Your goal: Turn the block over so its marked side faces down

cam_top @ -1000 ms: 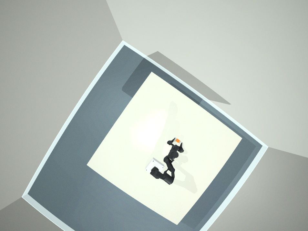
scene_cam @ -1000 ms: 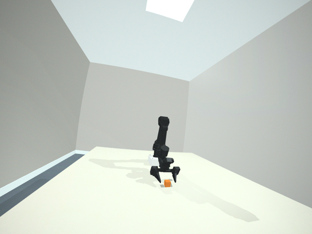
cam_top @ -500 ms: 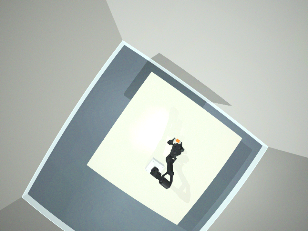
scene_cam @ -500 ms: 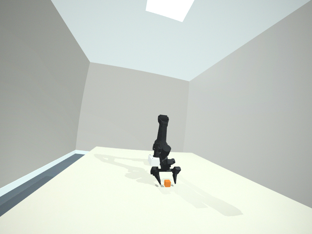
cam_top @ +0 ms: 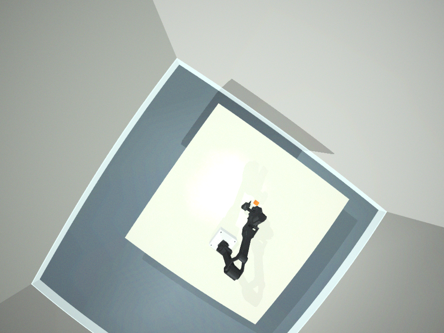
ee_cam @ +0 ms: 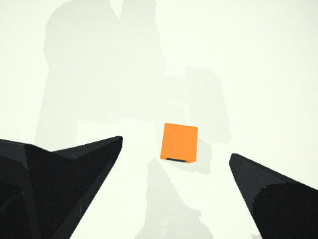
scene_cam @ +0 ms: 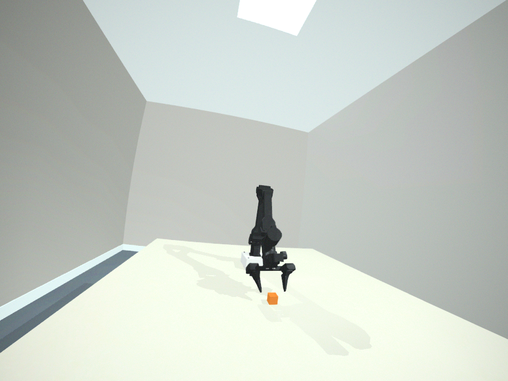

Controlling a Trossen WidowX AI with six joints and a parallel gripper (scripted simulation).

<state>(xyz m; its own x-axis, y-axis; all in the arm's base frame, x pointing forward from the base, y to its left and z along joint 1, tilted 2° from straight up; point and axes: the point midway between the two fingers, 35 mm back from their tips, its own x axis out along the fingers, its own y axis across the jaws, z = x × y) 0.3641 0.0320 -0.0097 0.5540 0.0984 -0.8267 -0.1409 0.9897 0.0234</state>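
Now: the orange block 20 mm below my gripper tip.
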